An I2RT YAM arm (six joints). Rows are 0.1 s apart.
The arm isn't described. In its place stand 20 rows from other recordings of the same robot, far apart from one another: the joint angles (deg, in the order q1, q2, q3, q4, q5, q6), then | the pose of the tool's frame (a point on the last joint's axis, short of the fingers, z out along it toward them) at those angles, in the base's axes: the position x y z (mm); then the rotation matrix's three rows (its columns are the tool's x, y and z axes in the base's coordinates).
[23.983, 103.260, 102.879, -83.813, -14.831, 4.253] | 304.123 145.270 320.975; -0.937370 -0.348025 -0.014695; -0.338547 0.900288 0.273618; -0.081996 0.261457 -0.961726
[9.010, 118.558, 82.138, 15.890, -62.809, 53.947] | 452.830 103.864 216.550; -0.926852 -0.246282 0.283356; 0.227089 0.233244 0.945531; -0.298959 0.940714 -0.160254
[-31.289, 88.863, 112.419, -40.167, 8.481, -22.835] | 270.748 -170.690 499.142; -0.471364 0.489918 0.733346; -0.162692 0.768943 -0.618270; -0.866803 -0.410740 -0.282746
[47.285, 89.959, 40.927, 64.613, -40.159, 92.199] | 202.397 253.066 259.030; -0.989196 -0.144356 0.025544; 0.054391 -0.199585 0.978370; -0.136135 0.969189 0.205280
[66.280, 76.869, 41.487, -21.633, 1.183, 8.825] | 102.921 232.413 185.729; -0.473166 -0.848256 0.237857; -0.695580 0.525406 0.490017; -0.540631 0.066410 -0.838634
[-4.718, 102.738, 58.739, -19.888, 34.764, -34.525] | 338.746 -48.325 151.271; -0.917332 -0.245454 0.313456; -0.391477 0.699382 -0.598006; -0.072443 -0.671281 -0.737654
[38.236, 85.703, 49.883, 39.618, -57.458, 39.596] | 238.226 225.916 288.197; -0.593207 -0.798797 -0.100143; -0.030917 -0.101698 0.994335; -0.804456 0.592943 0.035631
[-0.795, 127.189, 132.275, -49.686, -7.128, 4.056] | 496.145 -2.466 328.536; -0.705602 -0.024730 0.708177; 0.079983 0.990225 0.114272; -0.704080 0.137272 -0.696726
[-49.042, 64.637, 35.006, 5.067, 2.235, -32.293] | 162.301 -189.100 237.528; -0.645926 0.511968 0.566276; -0.070245 0.698774 -0.711885; -0.760162 -0.499603 -0.415393
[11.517, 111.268, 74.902, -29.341, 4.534, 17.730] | 386.302 75.842 162.772; -0.901589 0.112751 0.417641; 0.126108 0.992007 0.004424; -0.413804 0.056657 -0.908601
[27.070, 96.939, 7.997, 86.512, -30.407, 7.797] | 188.605 116.625 127.278; -0.151738 -0.829857 0.536948; 0.053850 0.535490 0.842823; -0.986953 0.156803 -0.036567
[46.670, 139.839, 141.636, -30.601, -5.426, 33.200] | 382.272 410.138 298.688; -0.704306 -0.472488 0.529819; 0.047782 0.713089 0.699444; -0.708287 0.517938 -0.479656
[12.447, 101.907, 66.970, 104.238, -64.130, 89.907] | 326.395 104.847 364.455; -0.403124 -0.914119 -0.043337; 0.357853 -0.201043 0.911879; -0.842278 0.352092 0.408166
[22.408, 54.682, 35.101, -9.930, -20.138, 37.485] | 191.138 92.071 250.419; -0.747726 -0.226658 0.624125; 0.309702 0.712391 0.629749; -0.587358 0.664173 -0.462477
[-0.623, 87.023, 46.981, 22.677, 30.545, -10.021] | 332.127 -21.705 234.223; -0.379915 0.434914 0.816403; -0.145740 0.843412 -0.517122; -0.913468 -0.315445 -0.257041
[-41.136, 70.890, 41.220, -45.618, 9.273, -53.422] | 149.767 -138.433 188.254; -0.980230 -0.179719 0.082766; -0.196122 0.937870 -0.286246; -0.026180 -0.296819 -0.954575
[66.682, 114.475, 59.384, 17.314, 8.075, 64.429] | 164.957 370.064 120.277; -0.885180 -0.154742 0.438762; 0.202679 0.720621 0.663043; -0.418782 0.675840 -0.606516
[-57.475, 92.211, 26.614, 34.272, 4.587, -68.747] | 147.917 -237.255 122.062; -0.918854 0.057451 0.390392; -0.286916 0.581931 -0.760944; -0.270898 -0.811206 -0.518227
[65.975, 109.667, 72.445, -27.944, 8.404, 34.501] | 161.950 350.540 162.559; -0.802140 -0.514758 0.302648; -0.423226 0.847638 0.319983; -0.421250 0.128583 -0.897783
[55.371, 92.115, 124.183, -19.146, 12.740, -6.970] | 183.457 251.834 582.555; 0.208710 -0.659998 0.721694; 0.093926 0.748062 0.656949; -0.973457 -0.069326 0.218119
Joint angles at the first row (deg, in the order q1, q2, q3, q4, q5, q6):
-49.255, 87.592, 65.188, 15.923, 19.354, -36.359
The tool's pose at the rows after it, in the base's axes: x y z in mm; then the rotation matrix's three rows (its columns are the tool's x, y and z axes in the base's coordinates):
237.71 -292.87 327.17; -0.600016 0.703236 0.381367; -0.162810 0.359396 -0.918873; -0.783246 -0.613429 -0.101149
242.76 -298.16 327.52; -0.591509 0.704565 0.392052; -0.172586 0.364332 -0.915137; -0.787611 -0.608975 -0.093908
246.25 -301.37 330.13; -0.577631 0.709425 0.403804; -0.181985 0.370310 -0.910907; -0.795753 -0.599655 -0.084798
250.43 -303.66 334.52; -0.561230 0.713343 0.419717; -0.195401 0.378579 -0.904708; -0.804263 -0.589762 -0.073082
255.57 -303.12 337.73; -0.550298 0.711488 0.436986; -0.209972 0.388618 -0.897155; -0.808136 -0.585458 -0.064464
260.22 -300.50 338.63; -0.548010 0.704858 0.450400; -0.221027 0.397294 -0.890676; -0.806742 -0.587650 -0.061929
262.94 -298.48 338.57; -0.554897 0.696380 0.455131; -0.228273 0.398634 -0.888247; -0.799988 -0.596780 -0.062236
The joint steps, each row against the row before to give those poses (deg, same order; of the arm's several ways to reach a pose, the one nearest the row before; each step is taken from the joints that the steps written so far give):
0.001, 2.535, 2.317, 0.590, -1.245, 0.197
-0.001, 1.553, 1.465, 0.547, -0.634, 0.153
0.022, 0.916, 1.310, 0.175, -0.678, 0.481
0.175, 0.809, 1.552, -0.022, -0.787, 0.480
0.569, 0.525, 1.071, -0.021, -0.502, 0.153
0.743, 0.198, 0.352, -0.002, -0.110, -0.196
0.502, 0.065, 0.066, -0.022, 0.197, -0.634

